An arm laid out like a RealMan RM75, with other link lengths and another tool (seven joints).
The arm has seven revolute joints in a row. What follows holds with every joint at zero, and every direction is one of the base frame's.
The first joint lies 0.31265 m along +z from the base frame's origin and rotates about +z.
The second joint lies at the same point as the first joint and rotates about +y.
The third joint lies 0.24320 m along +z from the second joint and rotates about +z.
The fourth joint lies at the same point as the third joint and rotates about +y.
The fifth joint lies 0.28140 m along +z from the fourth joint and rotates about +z.
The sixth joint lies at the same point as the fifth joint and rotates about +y.
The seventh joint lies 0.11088 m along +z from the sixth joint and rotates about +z.
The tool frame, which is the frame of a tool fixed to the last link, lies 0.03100 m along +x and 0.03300 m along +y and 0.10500 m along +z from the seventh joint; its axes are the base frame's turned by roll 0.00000, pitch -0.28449 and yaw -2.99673 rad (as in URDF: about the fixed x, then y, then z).
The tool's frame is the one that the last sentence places.
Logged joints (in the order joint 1, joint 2, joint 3, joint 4, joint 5, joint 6, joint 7), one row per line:
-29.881 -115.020 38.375 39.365 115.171 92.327 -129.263
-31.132 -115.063 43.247 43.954 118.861 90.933 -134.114
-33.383 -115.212 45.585 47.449 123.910 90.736 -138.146
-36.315 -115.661 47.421 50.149 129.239 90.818 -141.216
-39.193 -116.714 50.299 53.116 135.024 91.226 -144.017
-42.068 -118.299 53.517 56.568 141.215 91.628 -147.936
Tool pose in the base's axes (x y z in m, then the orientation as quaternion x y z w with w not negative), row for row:
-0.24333 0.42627 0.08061 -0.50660 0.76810 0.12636 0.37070
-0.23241 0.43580 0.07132 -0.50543 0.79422 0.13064 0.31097
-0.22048 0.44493 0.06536 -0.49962 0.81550 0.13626 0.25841
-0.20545 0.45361 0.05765 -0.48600 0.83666 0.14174 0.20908
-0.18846 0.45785 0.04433 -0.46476 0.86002 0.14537 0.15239
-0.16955 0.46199 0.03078 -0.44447 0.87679 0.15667 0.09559
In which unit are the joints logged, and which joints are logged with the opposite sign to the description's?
The joints are logged in degrees. Opposite sign: none.
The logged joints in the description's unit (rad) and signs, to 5 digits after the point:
-0.52152 -2.00748 0.66977 0.68705 2.01011 1.61141 -2.25606
-0.54336 -2.00823 0.75480 0.76714 2.07452 1.58708 -2.34073
-0.58264 -2.01083 0.79561 0.82814 2.16264 1.58364 -2.41110
-0.63382 -2.01867 0.82765 0.87527 2.25565 1.58507 -2.46468
-0.68405 -2.03704 0.87788 0.92705 2.35661 1.59219 -2.51357
-0.73423 -2.06471 0.93405 0.98730 2.46467 1.59921 -2.58197

